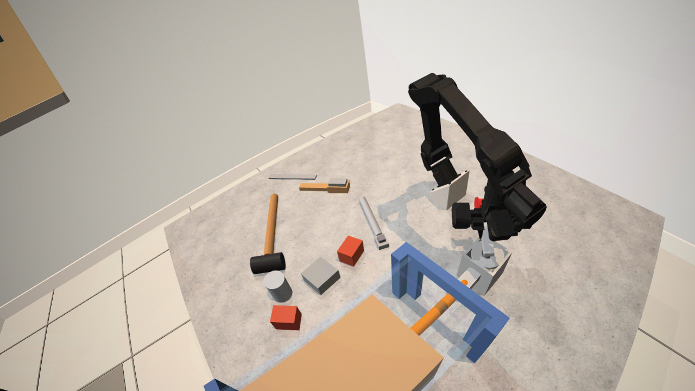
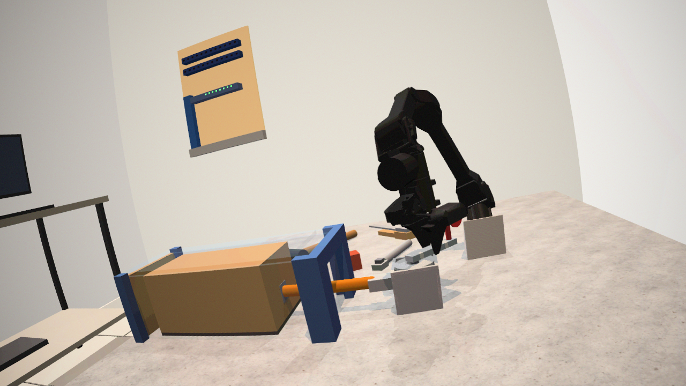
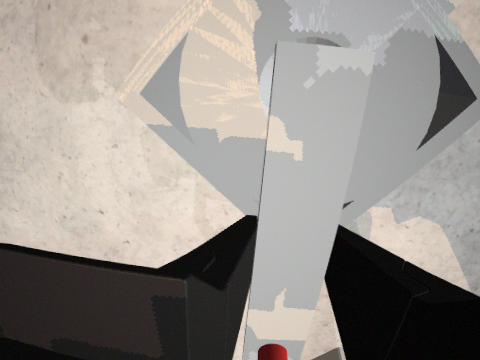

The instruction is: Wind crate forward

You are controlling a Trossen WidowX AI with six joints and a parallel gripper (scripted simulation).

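Right now the crank handle is 10 mm behind my gripper tip, 10 mm to the right of it and 20 mm above it. The rest, counted from my gripper tip: blue steel frame 190 mm ahead, 50 mm to the left, 20 mm above; then red knob 40 mm behind, 40 mm to the right, 50 mm above; then grey winch 20 mm ahead, 20 mm to the left, 60 mm below.
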